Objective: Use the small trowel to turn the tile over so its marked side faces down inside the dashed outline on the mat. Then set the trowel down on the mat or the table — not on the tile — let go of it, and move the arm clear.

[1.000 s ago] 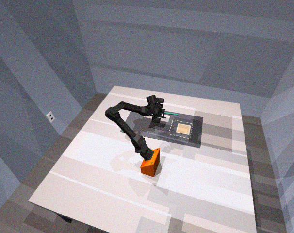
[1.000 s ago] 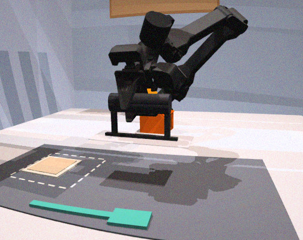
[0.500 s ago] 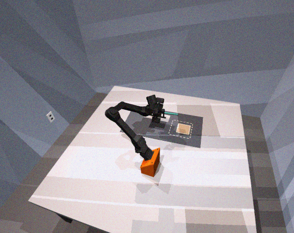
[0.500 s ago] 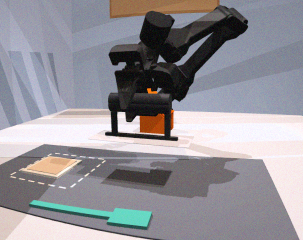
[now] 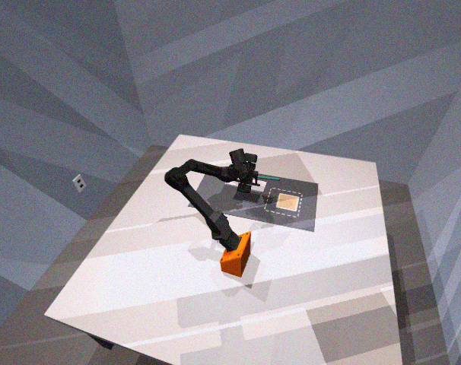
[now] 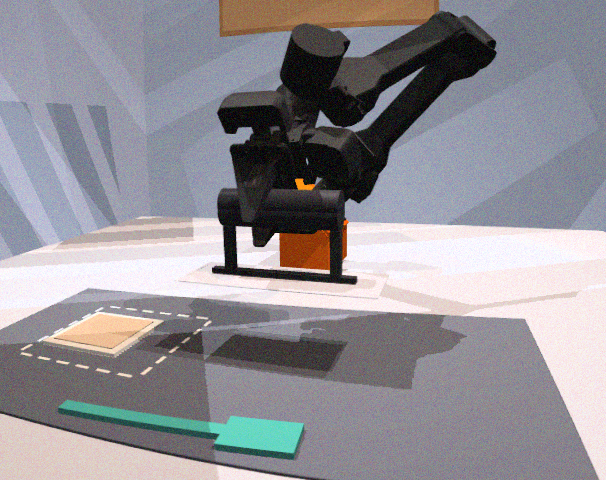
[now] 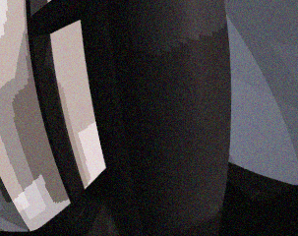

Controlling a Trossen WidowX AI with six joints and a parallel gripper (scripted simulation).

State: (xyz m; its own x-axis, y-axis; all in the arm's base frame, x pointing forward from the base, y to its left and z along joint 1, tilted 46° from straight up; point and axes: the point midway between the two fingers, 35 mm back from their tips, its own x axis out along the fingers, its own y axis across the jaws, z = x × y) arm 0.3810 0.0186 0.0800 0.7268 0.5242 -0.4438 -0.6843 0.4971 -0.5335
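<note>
The trowel lies 2 cm behind my gripper tip and 1 cm below it. Round my gripper tip: grey mat 15 cm below, 3 cm to the right, 1 cm behind; green paddle 13 cm below, 13 cm ahead; tile 21 cm to the right, 13 cm below.
</note>
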